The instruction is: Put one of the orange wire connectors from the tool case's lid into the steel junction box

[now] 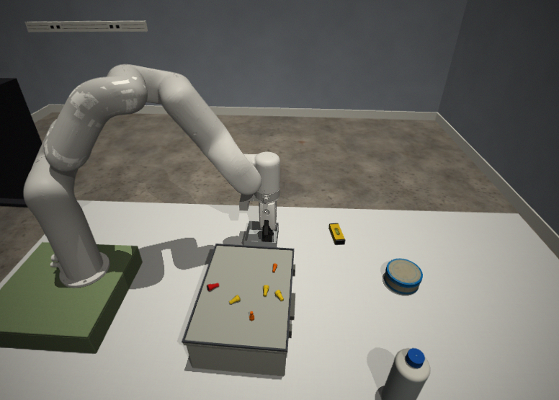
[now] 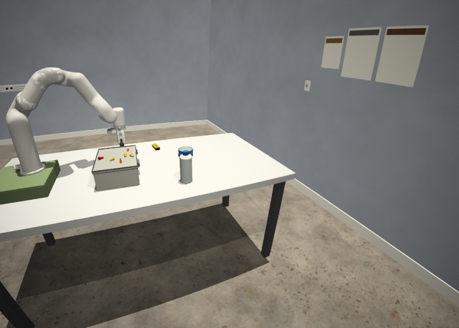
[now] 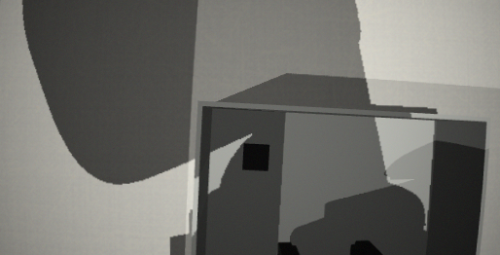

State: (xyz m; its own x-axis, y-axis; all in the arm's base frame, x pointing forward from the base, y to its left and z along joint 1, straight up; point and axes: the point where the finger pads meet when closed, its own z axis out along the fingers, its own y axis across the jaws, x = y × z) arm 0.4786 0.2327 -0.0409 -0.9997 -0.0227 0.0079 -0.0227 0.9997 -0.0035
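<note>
My hand is 2 cm past the steel junction box and 3 cm above it. Also, from my hand: yellow spirit level 23 cm ahead, 4 cm to the left, 2 cm below; red wire connector 11 cm behind, 30 cm to the right, 9 cm above; grey tool case 2 cm behind, 30 cm to the right, 5 cm above.
</note>
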